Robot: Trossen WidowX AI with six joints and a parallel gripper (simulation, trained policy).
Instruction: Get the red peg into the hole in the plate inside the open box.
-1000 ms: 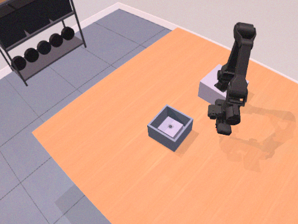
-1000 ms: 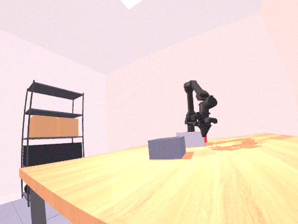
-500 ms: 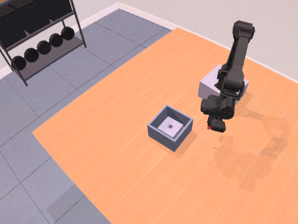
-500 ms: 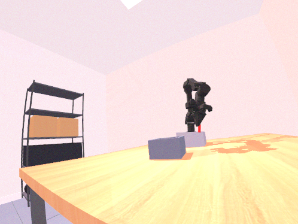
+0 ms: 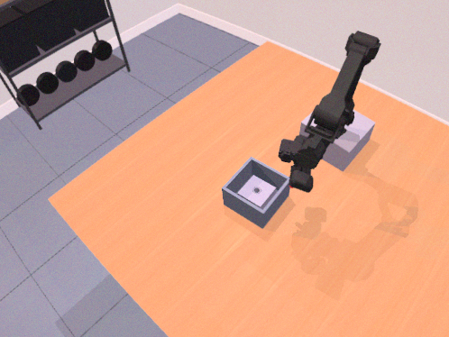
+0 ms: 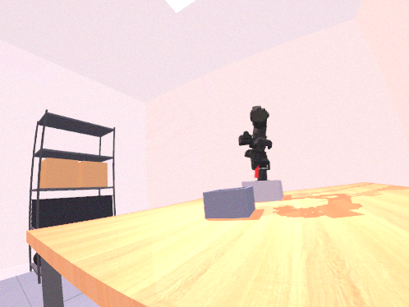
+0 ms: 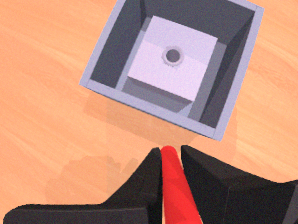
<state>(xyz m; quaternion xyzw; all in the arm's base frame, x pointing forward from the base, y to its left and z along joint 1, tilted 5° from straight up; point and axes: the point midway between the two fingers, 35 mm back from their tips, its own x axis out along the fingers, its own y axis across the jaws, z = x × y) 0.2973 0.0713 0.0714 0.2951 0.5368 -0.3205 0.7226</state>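
My gripper tip is now 10 mm past the red peg, 10 mm to the right of it and 10 mm below it. Also, from my gripper tip: grey box: 50 mm ahead, 90 mm to the right, 140 mm below.
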